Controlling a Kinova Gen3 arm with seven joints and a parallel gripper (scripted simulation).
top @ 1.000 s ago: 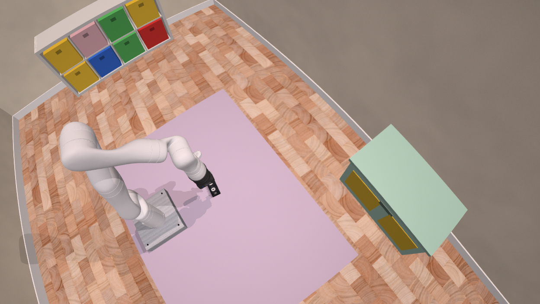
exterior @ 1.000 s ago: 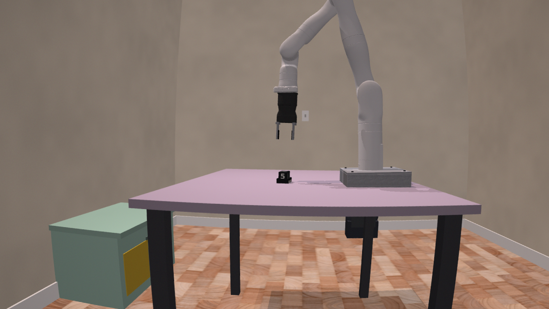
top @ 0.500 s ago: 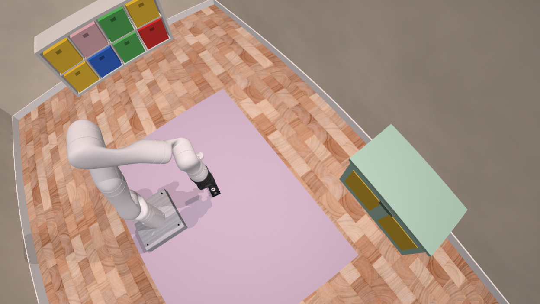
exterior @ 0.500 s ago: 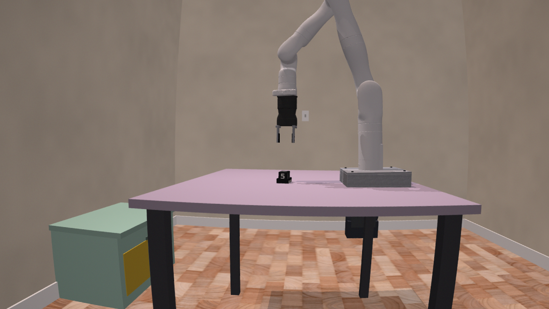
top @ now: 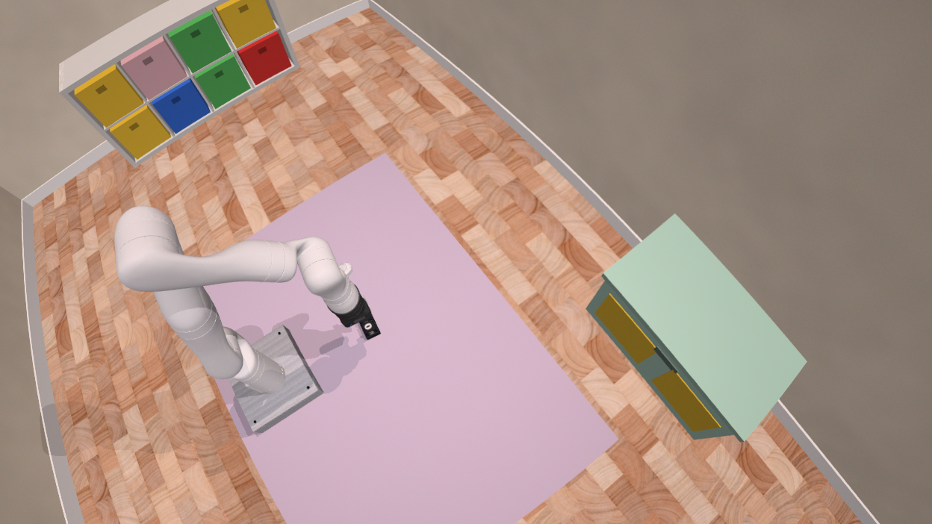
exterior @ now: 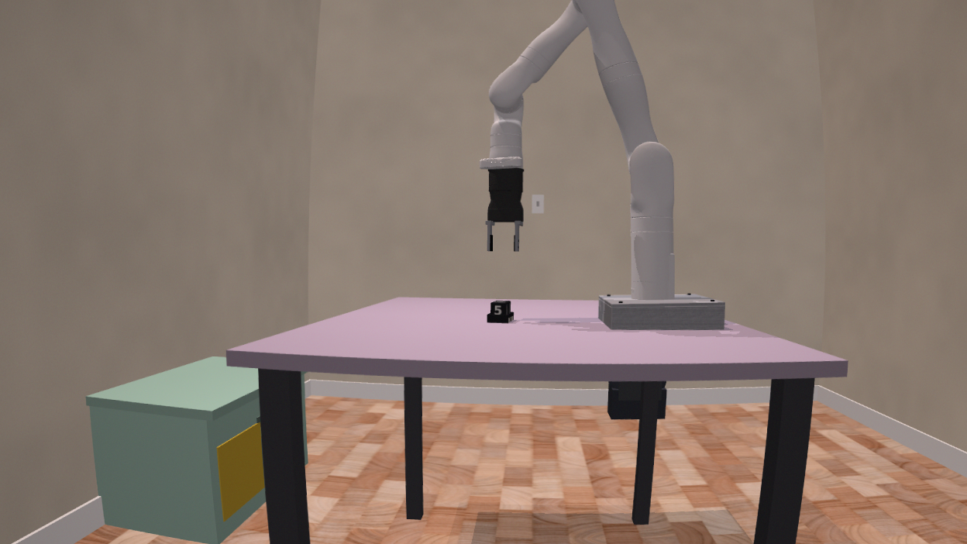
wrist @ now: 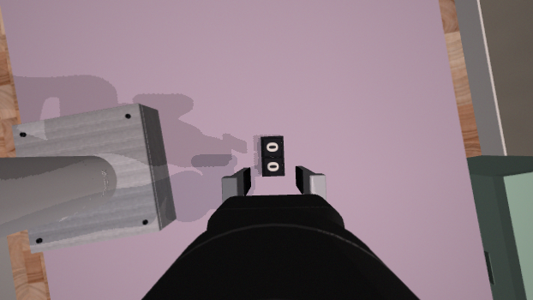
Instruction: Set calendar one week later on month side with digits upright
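The cube is 14 cm below my hand. Round my hand: black calendar tray: 16 cm below, 2 cm to the left.
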